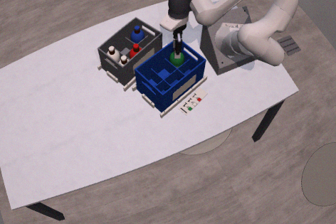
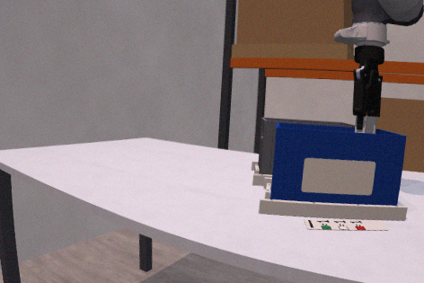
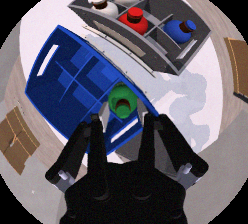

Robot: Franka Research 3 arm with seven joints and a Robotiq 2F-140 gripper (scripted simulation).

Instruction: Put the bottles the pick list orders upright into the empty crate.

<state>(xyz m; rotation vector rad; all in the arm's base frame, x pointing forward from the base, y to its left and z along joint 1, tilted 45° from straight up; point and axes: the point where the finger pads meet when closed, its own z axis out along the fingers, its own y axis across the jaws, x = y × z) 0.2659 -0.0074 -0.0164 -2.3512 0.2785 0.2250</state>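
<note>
My gripper is now 80 mm above the green bottle. Round my hand: grey crate (190 mm ahead, 130 mm to the right, 90 mm below); then blue crate (60 mm ahead, 80 mm to the left, 90 mm below); then red bottle (170 mm ahead, 90 mm to the right, 80 mm below).
</note>
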